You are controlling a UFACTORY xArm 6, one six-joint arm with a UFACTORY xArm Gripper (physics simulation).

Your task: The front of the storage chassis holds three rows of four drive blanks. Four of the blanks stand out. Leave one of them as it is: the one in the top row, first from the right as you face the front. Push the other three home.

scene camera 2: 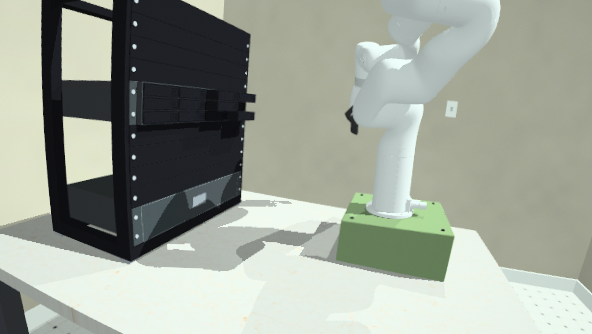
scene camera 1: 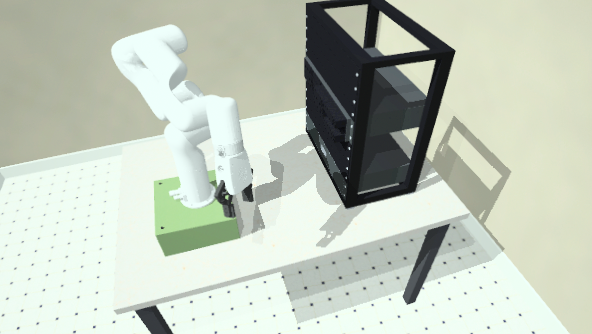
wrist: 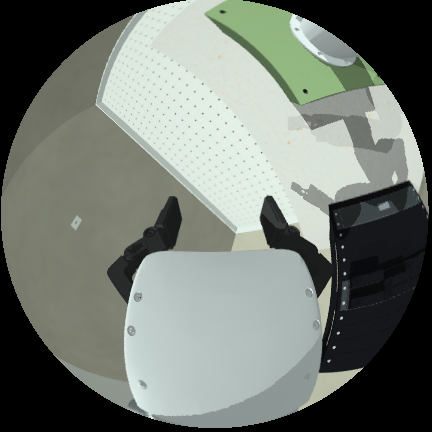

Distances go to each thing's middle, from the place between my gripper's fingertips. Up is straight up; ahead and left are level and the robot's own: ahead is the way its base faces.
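The black rack (scene camera 2: 176,101), that's 36 cm to the left of my hand and 54 cm ahead of it, and it's 1 cm lower than the hand too.
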